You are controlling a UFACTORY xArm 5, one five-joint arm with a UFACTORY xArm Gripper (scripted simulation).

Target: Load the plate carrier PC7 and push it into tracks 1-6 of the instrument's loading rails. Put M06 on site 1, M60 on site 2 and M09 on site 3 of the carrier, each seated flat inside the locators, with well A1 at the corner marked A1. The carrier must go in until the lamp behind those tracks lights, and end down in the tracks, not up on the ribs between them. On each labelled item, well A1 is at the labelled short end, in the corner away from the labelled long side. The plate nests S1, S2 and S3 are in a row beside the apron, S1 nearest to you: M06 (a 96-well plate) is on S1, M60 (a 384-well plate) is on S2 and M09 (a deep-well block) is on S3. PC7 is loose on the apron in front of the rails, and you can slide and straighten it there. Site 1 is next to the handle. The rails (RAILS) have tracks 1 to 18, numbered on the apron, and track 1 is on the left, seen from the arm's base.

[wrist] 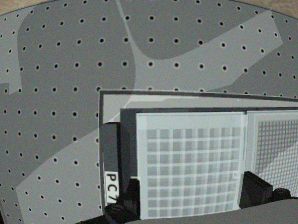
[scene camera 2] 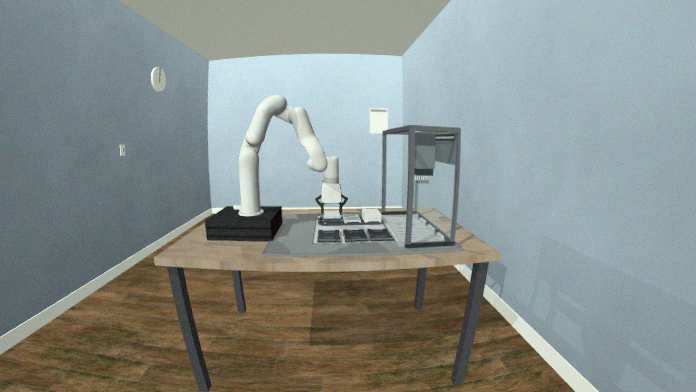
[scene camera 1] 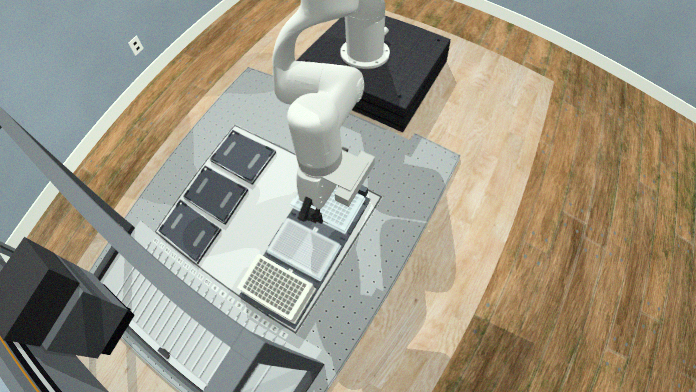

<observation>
I see my gripper (scene camera 1: 327,201), a carrier PC7 (scene camera 1: 322,229), a plate nest S2 (scene camera 1: 217,187) and a plate nest S1 (scene camera 1: 237,160).
My gripper also shows in the wrist view (wrist: 192,193).
</observation>
